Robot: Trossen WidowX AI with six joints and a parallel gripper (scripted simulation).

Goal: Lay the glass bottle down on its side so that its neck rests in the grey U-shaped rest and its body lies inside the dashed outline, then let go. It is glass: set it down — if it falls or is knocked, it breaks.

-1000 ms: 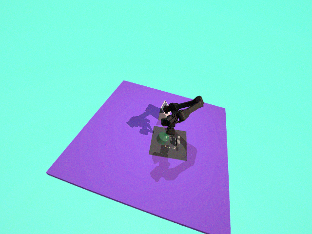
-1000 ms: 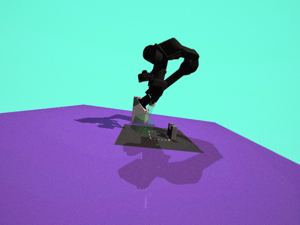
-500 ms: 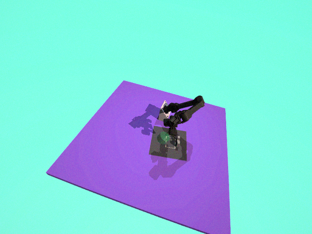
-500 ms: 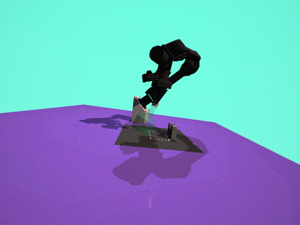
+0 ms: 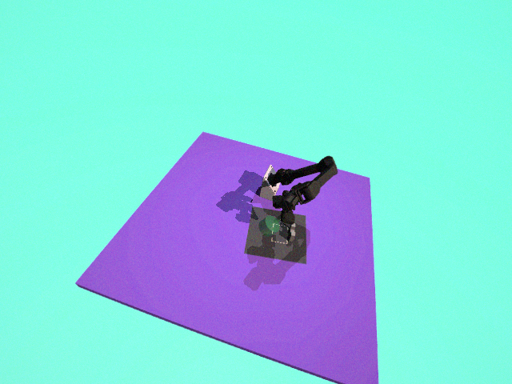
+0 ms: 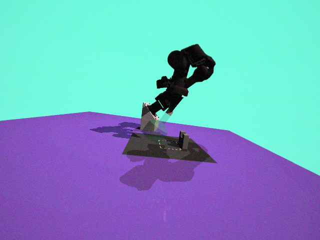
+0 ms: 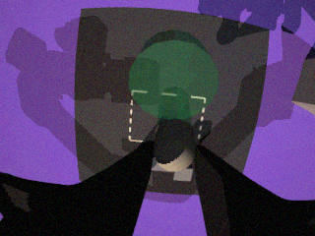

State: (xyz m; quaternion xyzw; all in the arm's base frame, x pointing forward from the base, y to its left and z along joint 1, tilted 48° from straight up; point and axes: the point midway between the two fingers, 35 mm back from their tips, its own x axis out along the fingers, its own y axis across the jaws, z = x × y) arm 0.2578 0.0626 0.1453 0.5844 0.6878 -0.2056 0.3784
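Now: the green glass bottle 4 cm below my gripper tip, 2 cm to the right of it and 1 cm ahead of it. Round my gripper tip: dark grey mat: 14 cm below.
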